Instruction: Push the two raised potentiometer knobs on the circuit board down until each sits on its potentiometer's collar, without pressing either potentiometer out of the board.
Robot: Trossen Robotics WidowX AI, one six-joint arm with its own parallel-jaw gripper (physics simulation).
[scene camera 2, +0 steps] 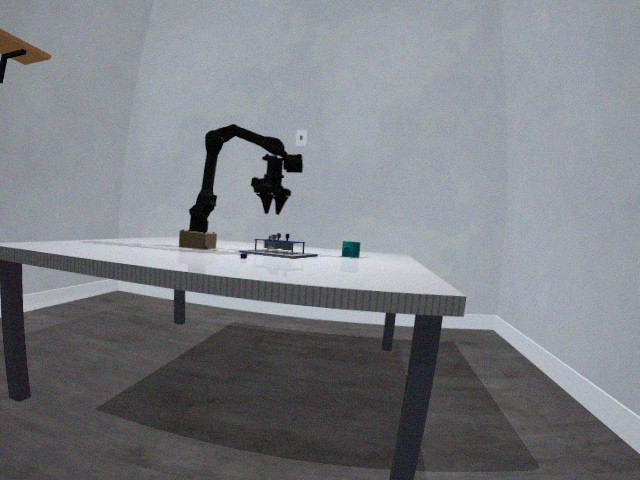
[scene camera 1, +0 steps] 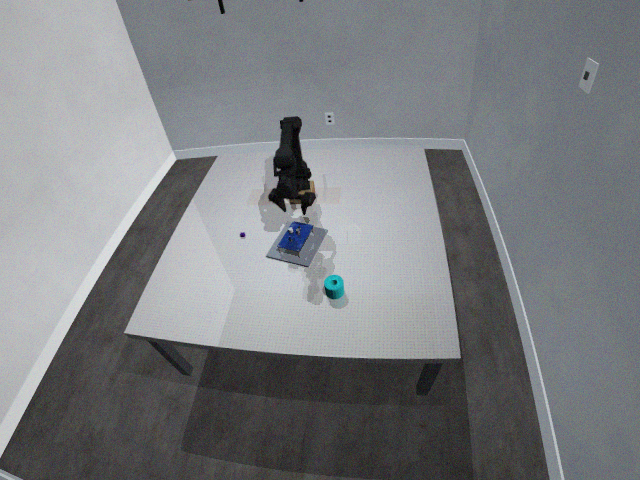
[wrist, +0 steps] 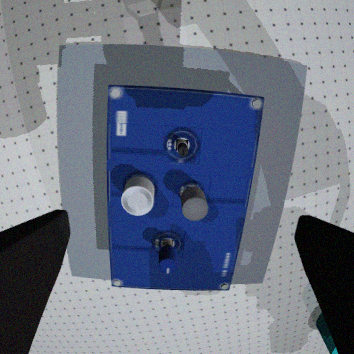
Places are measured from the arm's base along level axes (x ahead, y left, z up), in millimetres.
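Pixels of known places: gripper, fingertip midpoint: (scene camera 2: 272, 214) (scene camera 1: 295, 212) (wrist: 185, 226); arm's base, link origin: (scene camera 2: 197, 231) (scene camera 1: 303, 186).
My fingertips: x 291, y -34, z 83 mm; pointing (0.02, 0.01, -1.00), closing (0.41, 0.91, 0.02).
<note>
For each thing: its top centre in the pictures, then the offset to it from my fingertips. "*": a spot on its surface instead.
- blue circuit board, surface spot: (scene camera 1: 303, 235) * dx +41, dy +20, dz -95 mm
- white knob, top centre: (wrist: 136, 200) dx +13, dy -32, dz -73 mm
- grey knob, top centre: (wrist: 194, 208) dx +30, dy -1, dz -68 mm
- dark lever, surface spot: (wrist: 182, 147) * dx -5, dy +6, dz -80 mm
- dark blue lever, top centre: (wrist: 167, 265) dx +63, dy -32, dz -67 mm
- teal cylinder, top centre: (scene camera 1: 333, 282) (scene camera 2: 351, 241) dx +315, dy +121, dz -85 mm
- small purple object, top centre: (scene camera 2: 243, 253) (scene camera 1: 242, 233) dx -59, dy -268, dz -130 mm
The blue circuit board (scene camera 1: 303, 235) (wrist: 220, 150) stands on thin posts over a grey base plate (scene camera 1: 277, 255) (wrist: 80, 150). A white knob (wrist: 138, 200) stands on its left half in the wrist view. A grey knob (wrist: 194, 207) stands right of it, with some metal showing at its foot. Both rise above the board; their exact gaps to the collars are hidden. A dark lever (wrist: 182, 147) and a dark blue lever (wrist: 167, 254) stand above and below the knobs in that view. My gripper (scene camera 1: 294, 211) (scene camera 2: 272, 212) (wrist: 185, 226) is open and empty, pointing down well above the board.
A teal cylinder (scene camera 1: 334, 290) (scene camera 2: 351, 249) (wrist: 327, 332) stands on the table beyond the base plate from the arm. A small purple object (scene camera 1: 242, 234) (scene camera 2: 243, 255) lies beside the plate. The arm stands on a wooden block (scene camera 2: 197, 239).
</note>
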